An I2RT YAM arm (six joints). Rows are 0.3 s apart.
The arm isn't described. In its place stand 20 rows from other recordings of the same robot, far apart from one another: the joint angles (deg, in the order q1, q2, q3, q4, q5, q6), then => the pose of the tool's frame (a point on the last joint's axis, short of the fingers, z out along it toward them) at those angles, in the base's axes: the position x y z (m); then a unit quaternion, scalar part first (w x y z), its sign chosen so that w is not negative.
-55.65, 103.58, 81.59, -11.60, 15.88, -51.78 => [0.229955 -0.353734 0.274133 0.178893 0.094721 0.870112 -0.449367]
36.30, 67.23, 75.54, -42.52, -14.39, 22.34 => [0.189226 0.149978 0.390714 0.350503 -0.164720 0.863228 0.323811]
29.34, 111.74, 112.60, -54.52, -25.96, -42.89 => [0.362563 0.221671 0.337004 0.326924 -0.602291 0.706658 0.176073]
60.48, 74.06, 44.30, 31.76, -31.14, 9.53 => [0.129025 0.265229 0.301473 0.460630 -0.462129 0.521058 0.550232]
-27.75, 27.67, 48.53, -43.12, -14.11, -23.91 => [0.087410 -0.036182 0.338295 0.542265 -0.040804 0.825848 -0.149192]
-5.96, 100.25, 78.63, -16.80, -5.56, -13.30 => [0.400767 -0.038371 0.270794 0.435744 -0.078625 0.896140 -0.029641]
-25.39, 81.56, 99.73, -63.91, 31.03, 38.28 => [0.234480 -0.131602 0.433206 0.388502 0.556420 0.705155 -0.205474]
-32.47, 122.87, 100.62, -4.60, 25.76, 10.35 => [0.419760 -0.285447 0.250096 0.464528 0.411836 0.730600 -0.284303]
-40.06, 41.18, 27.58, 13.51, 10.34, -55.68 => [0.135614 -0.122385 0.287863 0.424745 -0.032694 0.706897 -0.564641]
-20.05, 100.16, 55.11, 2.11, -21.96, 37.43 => [0.343183 -0.111076 0.169456 0.361037 0.366112 0.825751 0.231839]
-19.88, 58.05, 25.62, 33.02, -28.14, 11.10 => [0.216971 -0.060603 0.257851 0.700483 0.015727 0.703713 0.117742]
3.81, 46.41, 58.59, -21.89, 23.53, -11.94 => [0.170479 -0.002891 0.397069 0.618543 0.027684 0.759310 -0.200214]
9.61, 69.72, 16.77, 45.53, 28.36, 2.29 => [0.228059 0.021463 0.188148 0.655399 0.114815 0.737319 -0.116755]
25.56, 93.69, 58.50, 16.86, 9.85, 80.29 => [0.341228 0.156446 0.250495 0.407174 0.415909 0.694224 0.423418]
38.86, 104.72, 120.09, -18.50, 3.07, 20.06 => [0.325750 0.260024 0.485646 0.607985 -0.100387 0.719155 0.321081]
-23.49, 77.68, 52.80, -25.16, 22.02, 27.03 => [0.251382 -0.123805 0.240761 0.340787 0.452678 0.806457 -0.169040]
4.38, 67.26, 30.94, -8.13, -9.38, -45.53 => [0.227678 0.023258 0.183794 0.387701 -0.416406 0.819797 -0.065008]
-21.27, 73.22, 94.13, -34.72, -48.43, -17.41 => [0.238935 -0.064432 0.486447 0.637830 -0.228740 0.725859 0.118232]
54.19, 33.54, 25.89, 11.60, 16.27, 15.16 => [0.100930 0.122846 0.293669 0.650096 -0.128131 0.671207 0.332324]
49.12, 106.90, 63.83, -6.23, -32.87, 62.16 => [0.237004 0.303321 0.163853 0.030732 -0.004360 -0.904633 -0.425059]
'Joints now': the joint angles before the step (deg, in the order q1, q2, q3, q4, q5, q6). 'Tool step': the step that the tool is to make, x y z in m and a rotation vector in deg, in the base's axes. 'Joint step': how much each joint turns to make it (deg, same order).
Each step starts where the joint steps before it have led.
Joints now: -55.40, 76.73, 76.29, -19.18, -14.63, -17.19
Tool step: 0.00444, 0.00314, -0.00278, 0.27, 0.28, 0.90
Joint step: 1.03, -0.02, -0.50, 0.09, 0.15, -0.03
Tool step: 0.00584, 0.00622, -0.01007, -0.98, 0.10, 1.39
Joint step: 1.62, -0.85, -3.21, 2.95, 0.44, -0.56
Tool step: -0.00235, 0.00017, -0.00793, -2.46, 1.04, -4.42
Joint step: 0.26, -0.97, -2.98, 3.20, 5.18, -0.70
